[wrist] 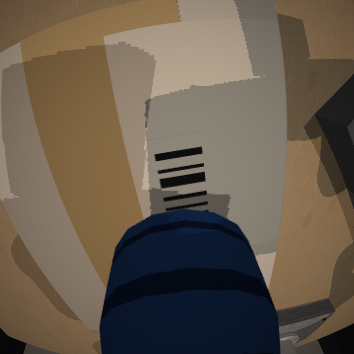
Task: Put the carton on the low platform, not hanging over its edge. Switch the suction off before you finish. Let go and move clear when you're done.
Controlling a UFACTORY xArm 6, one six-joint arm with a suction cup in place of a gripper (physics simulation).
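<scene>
The carton is white with a broad tan tape stripe and a black barcode on its pale label. It lies flat on the wooden table top and fills much of the wrist view, partly in shadow. My gripper, a dark blue suction cup, reaches in from the bottom, over the carton near the lower end of the barcode. It hides part of the barcode and the near part of the carton. The cup's contact side is hidden, and no lifting of the carton shows. Part of the dark low platform shows at the right edge, apart from the carton.
The wooden table top shows between the carton and the platform. A grey metal part is at the lower right, beside the cup. Black shapes show in both bottom corners. Shadows fall across the carton and the table.
</scene>
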